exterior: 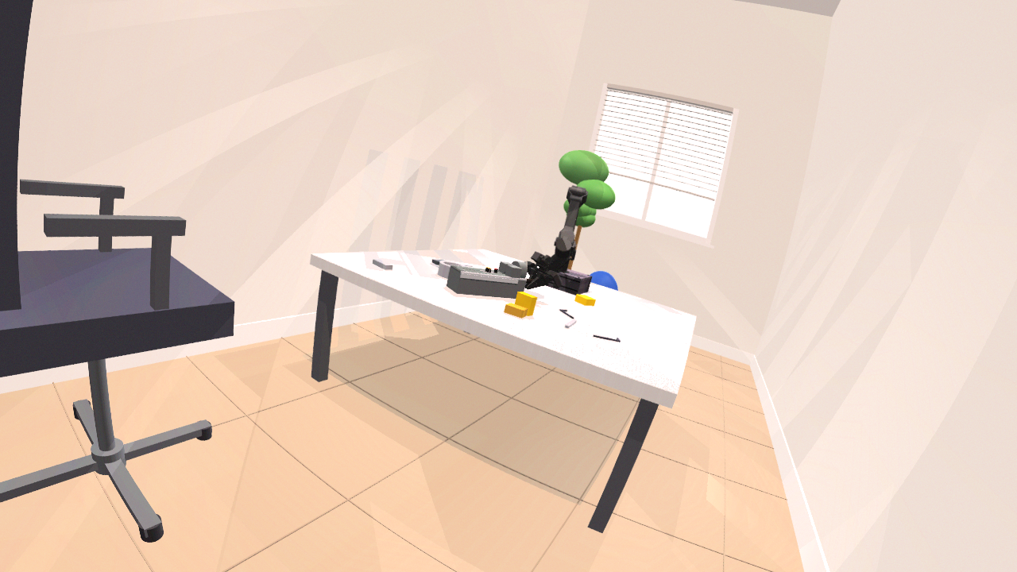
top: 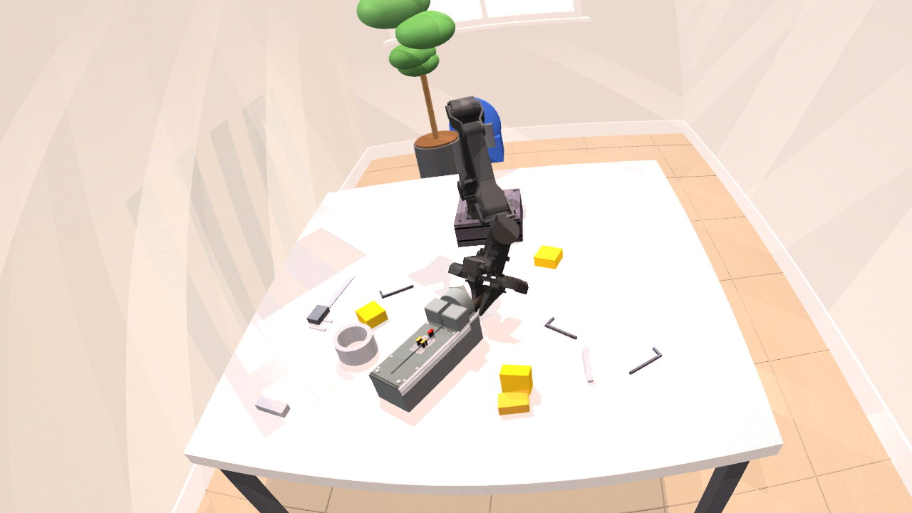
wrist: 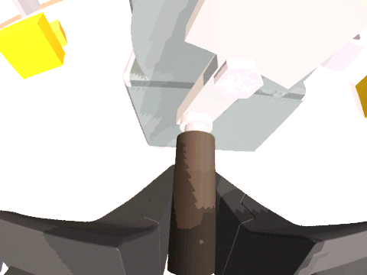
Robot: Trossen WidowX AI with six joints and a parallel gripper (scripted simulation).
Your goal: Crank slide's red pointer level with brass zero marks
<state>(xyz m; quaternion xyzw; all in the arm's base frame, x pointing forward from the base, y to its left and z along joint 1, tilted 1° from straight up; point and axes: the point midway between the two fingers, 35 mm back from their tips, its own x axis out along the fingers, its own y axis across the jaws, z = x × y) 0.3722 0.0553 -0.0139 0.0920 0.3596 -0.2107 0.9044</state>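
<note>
Right now the brown crank handle is 30 mm above my gripper tip, 20 mm behind it and 10 mm to the left of it. Also, from my gripper tip: red pointer: 110 mm ahead, 70 mm to the right, 50 mm above.
</note>
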